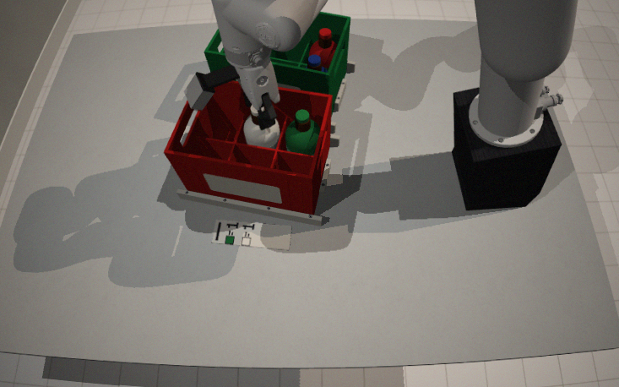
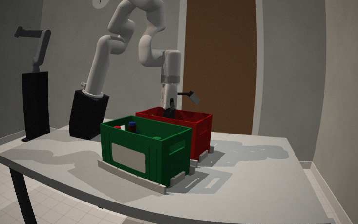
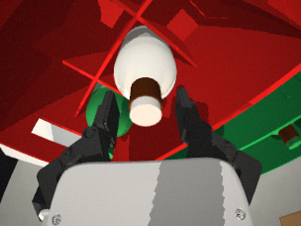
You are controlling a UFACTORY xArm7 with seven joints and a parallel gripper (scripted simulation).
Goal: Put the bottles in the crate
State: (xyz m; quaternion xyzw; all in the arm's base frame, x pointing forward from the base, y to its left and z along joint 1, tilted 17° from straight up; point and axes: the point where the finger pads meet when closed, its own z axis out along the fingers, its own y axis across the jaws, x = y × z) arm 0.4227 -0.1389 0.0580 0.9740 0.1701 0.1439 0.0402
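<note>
Now: hand 70 mm above the white-capped bottle. The rest, counted from my hand: red crate: 20 mm ahead, 40 mm to the left, 70 mm below; then green crate: 60 mm behind, 190 mm to the right, 70 mm below; then blue bottle: 120 mm behind, 110 mm to the right, 70 mm below.
</note>
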